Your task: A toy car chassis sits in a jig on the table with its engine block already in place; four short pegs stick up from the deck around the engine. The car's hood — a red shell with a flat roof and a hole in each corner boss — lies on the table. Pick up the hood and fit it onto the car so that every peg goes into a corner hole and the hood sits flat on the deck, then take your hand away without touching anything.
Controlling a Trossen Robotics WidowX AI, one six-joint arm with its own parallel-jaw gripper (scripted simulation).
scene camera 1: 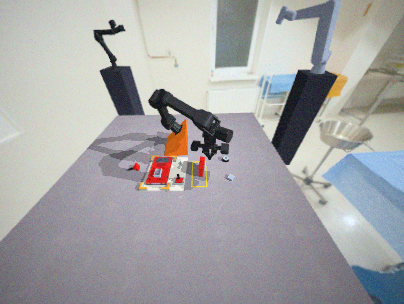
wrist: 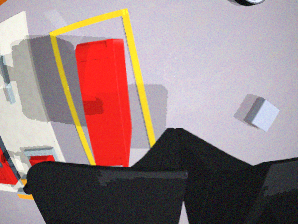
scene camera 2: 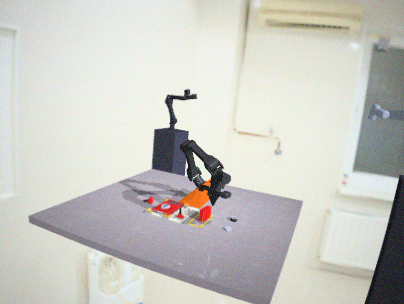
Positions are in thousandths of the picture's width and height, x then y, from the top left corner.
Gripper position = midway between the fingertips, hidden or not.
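Note:
The wrist view gives me my own gripper (wrist: 582, 609), which is shut and holds nothing, and with it a red hood (wrist: 341, 301). In scene camera 1 I see a jig (scene camera 1: 444, 541).

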